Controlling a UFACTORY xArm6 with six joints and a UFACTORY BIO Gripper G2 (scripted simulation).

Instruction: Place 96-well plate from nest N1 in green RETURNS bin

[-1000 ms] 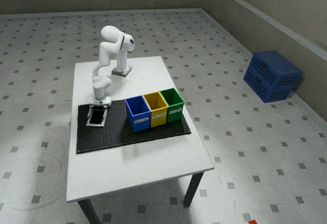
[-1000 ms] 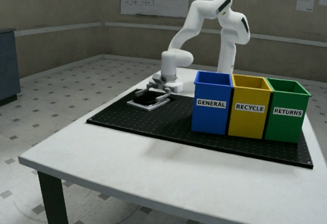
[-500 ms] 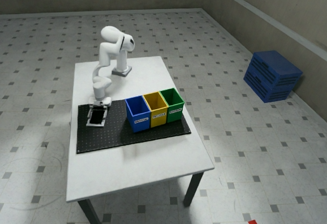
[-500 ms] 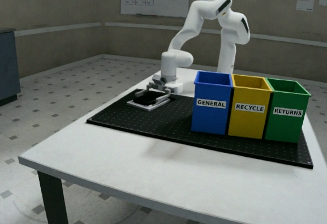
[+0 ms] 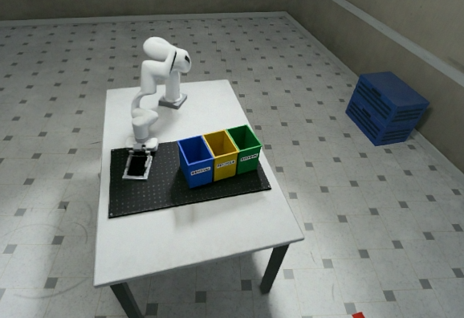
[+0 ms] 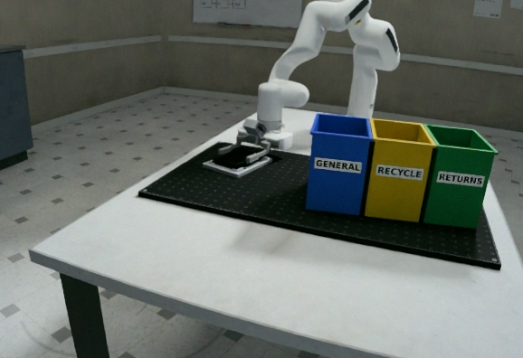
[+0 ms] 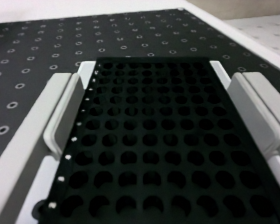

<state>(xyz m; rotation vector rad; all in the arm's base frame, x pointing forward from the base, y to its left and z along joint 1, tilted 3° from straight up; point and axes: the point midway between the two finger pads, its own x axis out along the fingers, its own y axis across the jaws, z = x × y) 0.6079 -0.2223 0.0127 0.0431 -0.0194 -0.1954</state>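
My gripper is now 1 cm above the black 96-well plate. From my hand the other things lie so: blue general bin: 8 cm ahead, 29 cm to the left, 6 cm above; yellow recycle bin: 5 cm ahead, 42 cm to the left, 6 cm above; plate nest N1: 2 cm below.
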